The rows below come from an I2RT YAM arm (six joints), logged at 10 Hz.
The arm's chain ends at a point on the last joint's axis. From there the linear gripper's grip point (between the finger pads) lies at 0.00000 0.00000 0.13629 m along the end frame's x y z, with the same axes.
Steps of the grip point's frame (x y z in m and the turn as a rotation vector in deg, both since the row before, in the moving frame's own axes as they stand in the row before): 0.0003 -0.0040 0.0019 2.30 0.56 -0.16; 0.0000 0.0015 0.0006 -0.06 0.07 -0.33; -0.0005 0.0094 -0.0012 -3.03 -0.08 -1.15; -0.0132 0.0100 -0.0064 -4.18 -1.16 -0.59; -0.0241 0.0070 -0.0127 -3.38 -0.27 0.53; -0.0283 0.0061 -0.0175 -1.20 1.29 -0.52; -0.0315 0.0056 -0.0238 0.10 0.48 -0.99; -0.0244 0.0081 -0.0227 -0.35 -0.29 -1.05
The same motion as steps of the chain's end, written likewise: -0.0010 0.0015 0.0020 2.30 0.56 -0.16; -0.0002 0.0014 0.0006 -0.06 0.07 -0.33; -0.0004 0.0022 -0.0010 -3.03 -0.08 -1.15; -0.0105 0.0001 -0.0060 -4.18 -1.16 -0.59; -0.0234 -0.0010 -0.0125 -3.38 -0.27 0.53; -0.0314 0.0033 -0.0174 -1.20 1.29 -0.52; -0.0326 0.0058 -0.0238 0.10 0.48 -0.99; -0.0237 0.0073 -0.0227 -0.35 -0.29 -1.05
